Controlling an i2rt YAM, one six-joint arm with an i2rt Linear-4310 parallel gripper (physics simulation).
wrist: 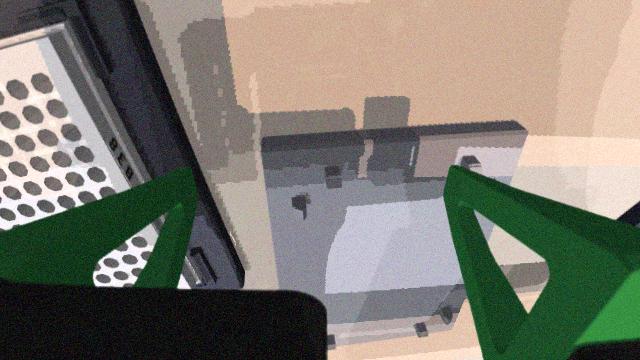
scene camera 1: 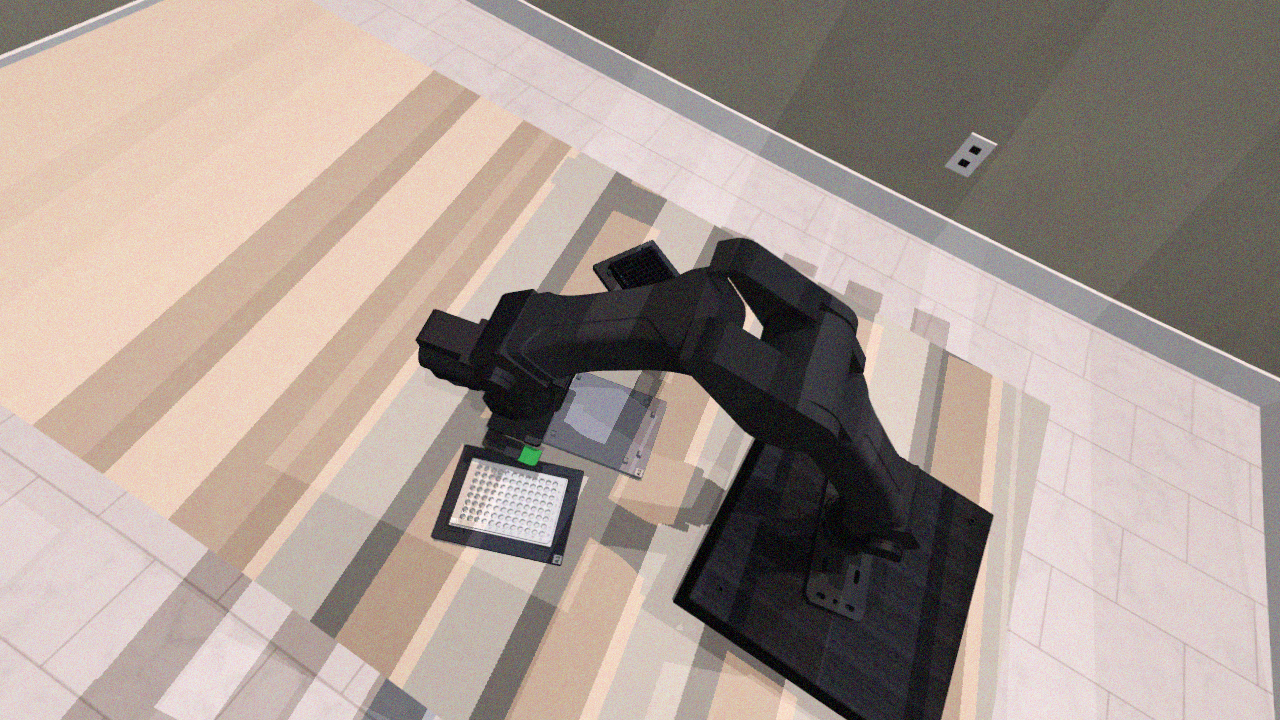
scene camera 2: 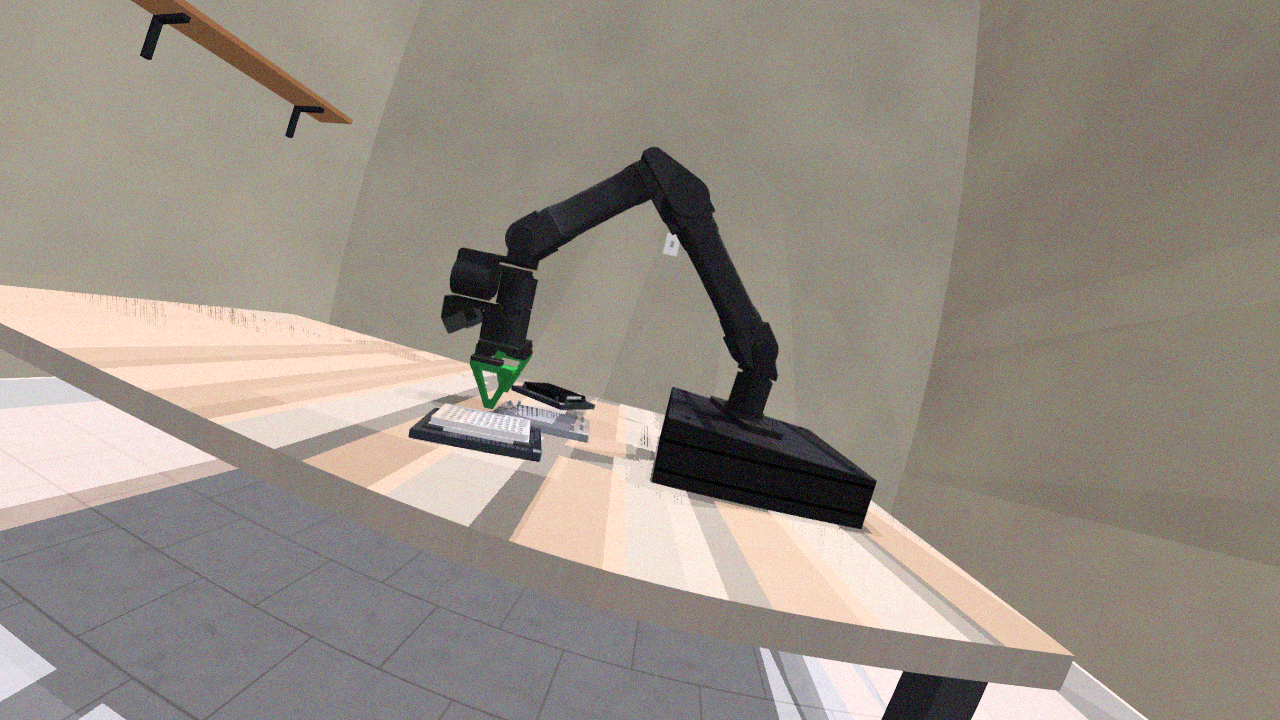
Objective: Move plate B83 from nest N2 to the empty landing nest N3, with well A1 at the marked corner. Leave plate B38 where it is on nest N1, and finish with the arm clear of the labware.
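My gripper [scene camera 1: 528, 453] [scene camera 2: 494, 401] [wrist: 320, 180] is open and empty, with green fingers. It hangs above the gap between a white 96-well plate and an empty grey nest. The white plate [scene camera 1: 508, 503] [scene camera 2: 480, 422] [wrist: 30, 165] sits flat in a dark nest [scene camera 1: 572, 514] [scene camera 2: 528, 450] [wrist: 160, 105]. Its side marking seems to read B38, but is too coarse to be sure. The grey nest [scene camera 1: 617, 420] [scene camera 2: 571, 430] [wrist: 300, 250] has small pegs and a corner label. A black plate [scene camera 1: 641, 266] [scene camera 2: 553, 392] lies on another dark nest farther back, partly hidden by the arm in scene camera 1.
The arm's black base block [scene camera 1: 751, 591] [scene camera 2: 760, 474] stands to the right of the nests. The arm arches over the black plate's side of the table [scene camera 2: 572, 501]. A wooden wall shelf [scene camera 2: 250, 62] and a wall socket [scene camera 1: 971, 154] are far off.
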